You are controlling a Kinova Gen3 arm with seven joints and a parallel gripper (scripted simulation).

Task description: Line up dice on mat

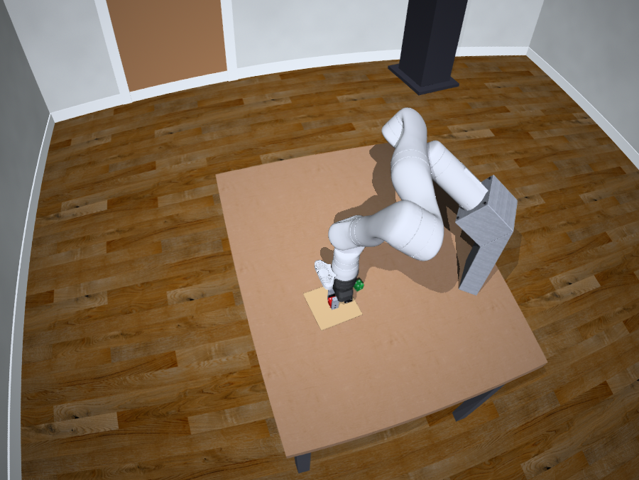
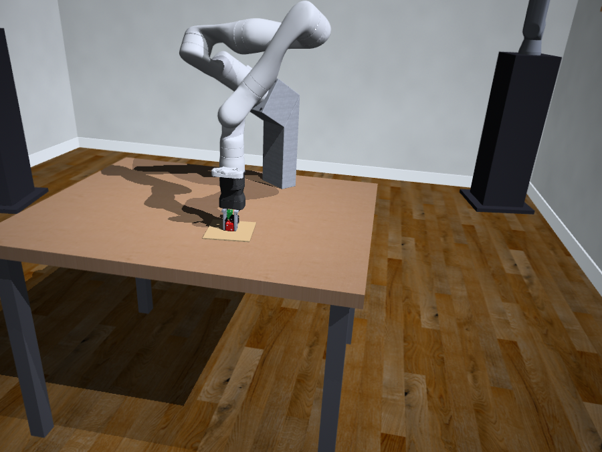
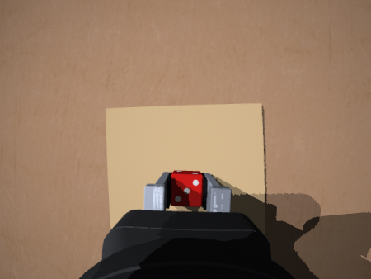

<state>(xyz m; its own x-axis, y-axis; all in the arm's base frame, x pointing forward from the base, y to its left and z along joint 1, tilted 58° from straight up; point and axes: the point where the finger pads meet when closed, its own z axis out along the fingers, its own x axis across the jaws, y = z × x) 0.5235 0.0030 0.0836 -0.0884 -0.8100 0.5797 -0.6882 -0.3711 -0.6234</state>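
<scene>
Now: the red die 10 mm below my hand. Also, from my hand: green die (100 mm behind, 20 mm to the right, 10 mm below); then tan mat (20 mm below); then black die (50 mm behind, 10 mm to the left, 10 mm below).
</scene>
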